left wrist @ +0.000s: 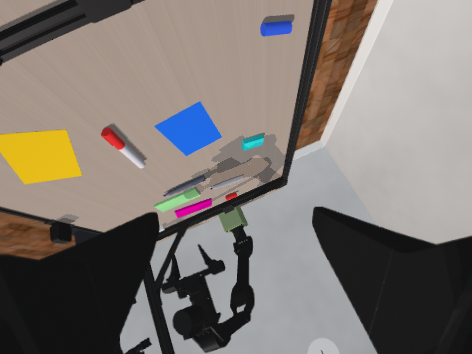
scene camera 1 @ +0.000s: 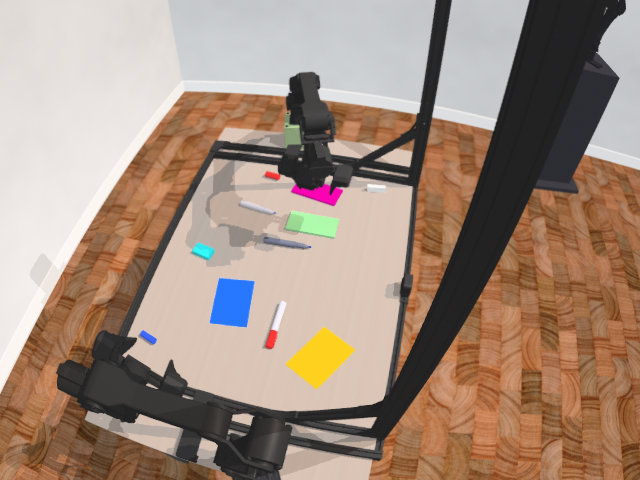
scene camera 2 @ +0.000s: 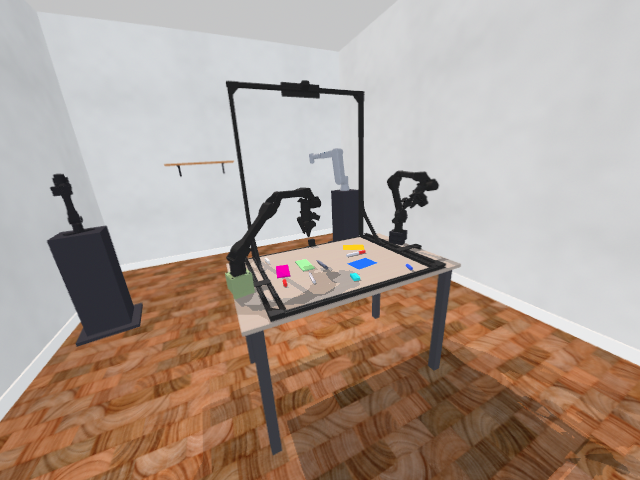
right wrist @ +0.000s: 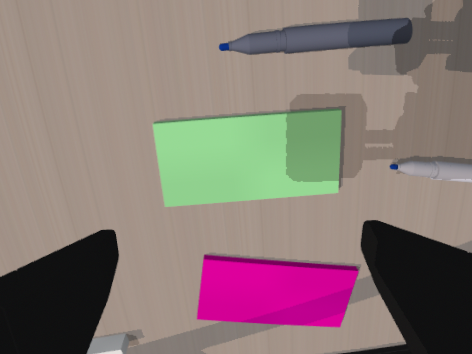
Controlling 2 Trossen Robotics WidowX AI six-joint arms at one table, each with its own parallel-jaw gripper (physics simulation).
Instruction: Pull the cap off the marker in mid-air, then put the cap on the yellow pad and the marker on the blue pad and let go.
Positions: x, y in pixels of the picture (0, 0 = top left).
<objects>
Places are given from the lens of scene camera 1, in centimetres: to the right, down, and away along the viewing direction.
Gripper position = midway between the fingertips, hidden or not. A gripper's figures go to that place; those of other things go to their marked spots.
left gripper (scene camera 1: 153, 350): -32, 22, 77
right gripper (scene camera 1: 315, 191): -1, -13, 119
</objects>
